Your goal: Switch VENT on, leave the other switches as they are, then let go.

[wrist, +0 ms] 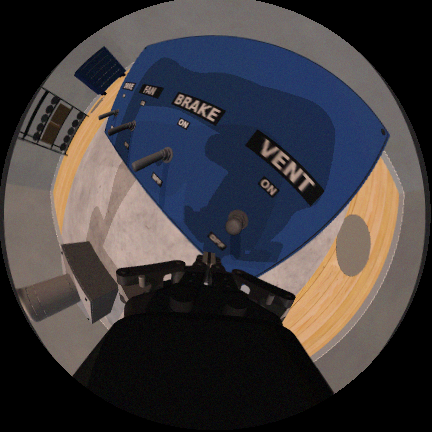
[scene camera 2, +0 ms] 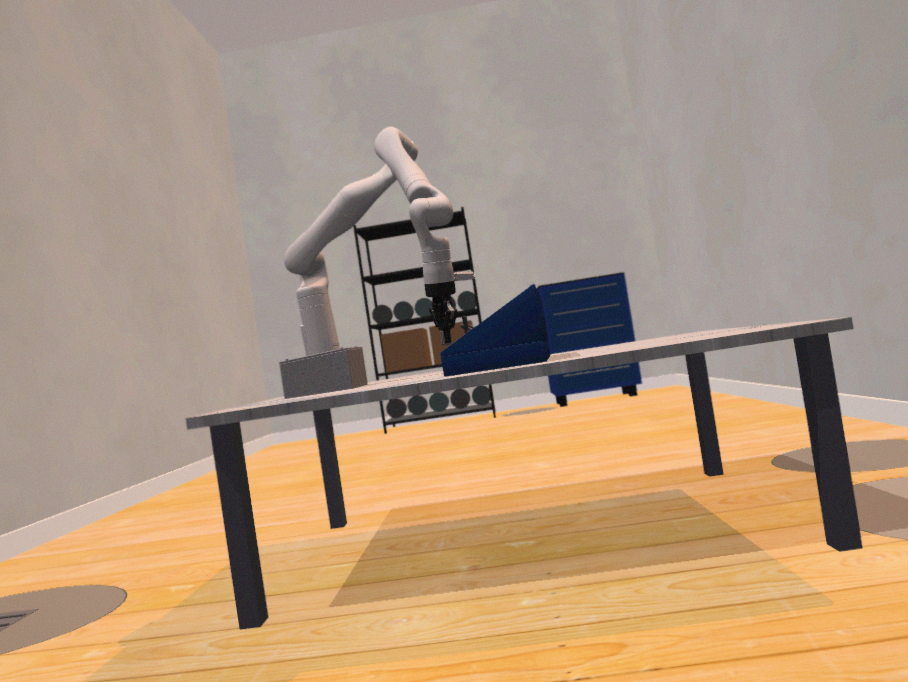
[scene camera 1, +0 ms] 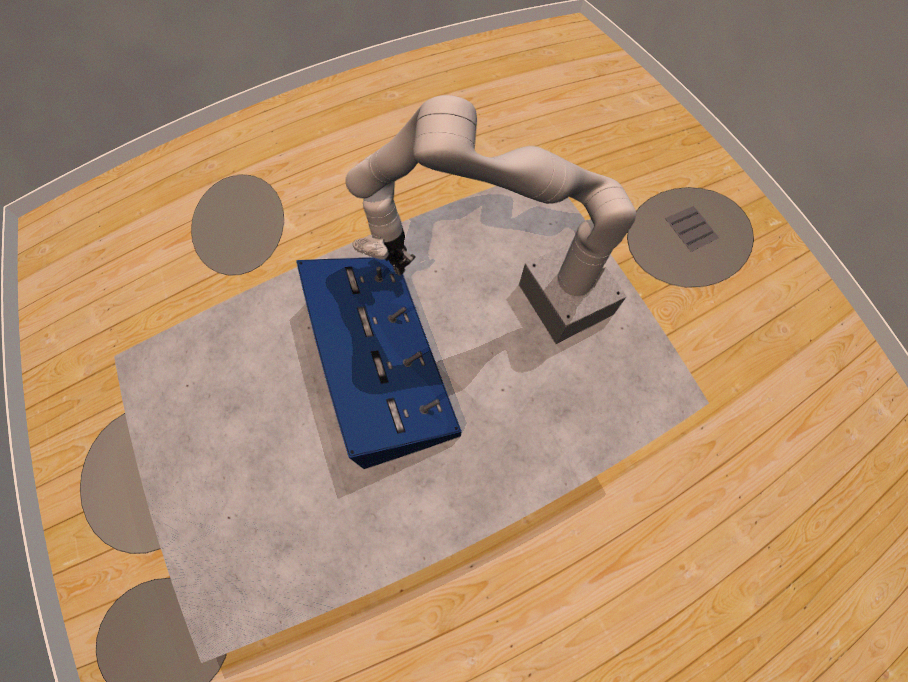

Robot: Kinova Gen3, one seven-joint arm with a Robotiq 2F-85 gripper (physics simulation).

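Pixels of known places: gripper, fingertip midpoint: (wrist: pixel 207 258) (scene camera 2: pixel 446 344) (scene camera 1: pixel 400 272); arm's base at its link origin: (wrist: pixel 72 287) (scene camera 2: pixel 324 353) (scene camera 1: pixel 574 280).
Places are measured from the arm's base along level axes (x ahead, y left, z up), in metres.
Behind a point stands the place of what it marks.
Observation:
The blue sloped switch panel (scene camera 1: pixel 367 434) {x 0.586, y 0.243, z 0.049 m} (scene camera 2: pixel 506 334) {x 0.578, y -0.218, z -0.035 m} (wrist: pixel 215 55) {x 0.602, y 0.000, z 0.051 m} stands on the table. The VENT lever (scene camera 1: pixel 378 273) {x 0.472, y -0.148, z 0.015 m} (wrist: pixel 235 223) {x 0.472, y -0.153, z 0.030 m} points nearly at the wrist camera, more upright than the others, between its ON label (wrist: pixel 268 187) {x 0.515, y -0.152, z 0.002 m} and OFF label (wrist: pixel 217 241) {x 0.440, y -0.157, z -0.037 m}. The BRAKE lever (scene camera 1: pixel 397 315) {x 0.454, y -0.029, z 0.001 m} (wrist: pixel 151 159) {x 0.453, y -0.039, z 0.002 m}, FAN lever (scene camera 1: pixel 413 359) {x 0.446, y 0.090, z 0.002 m} (wrist: pixel 121 129) {x 0.444, y 0.080, z -0.002 m} and DRIVE lever (scene camera 1: pixel 430 405) {x 0.439, y 0.207, z 0.005 m} (wrist: pixel 108 115) {x 0.438, y 0.199, z -0.004 m} lean toward the panel's low edge. My gripper (scene camera 1: pixel 404 265) {x 0.416, y -0.164, z -0.036 m} (scene camera 2: pixel 446 339) {x 0.416, y -0.164, z -0.036 m} (wrist: pixel 207 258) {x 0.416, y -0.164, z -0.036 m} is shut and empty, at the low-edge side of the VENT lever, with a gap between them in the wrist view.
The grey table (scene camera 1: pixel 256 513) {x 0.924, y 0.328, z -0.113 m} (scene camera 2: pixel 704 343) {x 1.002, y -0.266, z -0.122 m} carries the panel and the arm's base block (scene camera 1: pixel 543 312) {x 0.088, y 0.034, z -0.070 m} (scene camera 2: pixel 322 372) {x 0.031, y -0.096, z -0.056 m} (wrist: pixel 90 280) {x 0.100, y -0.031, z -0.038 m}. A shelf rack (scene camera 2: pixel 411 277) and a blue cabinet (scene camera 2: pixel 587 297) (wrist: pixel 100 70) stand on the floor beyond the table.

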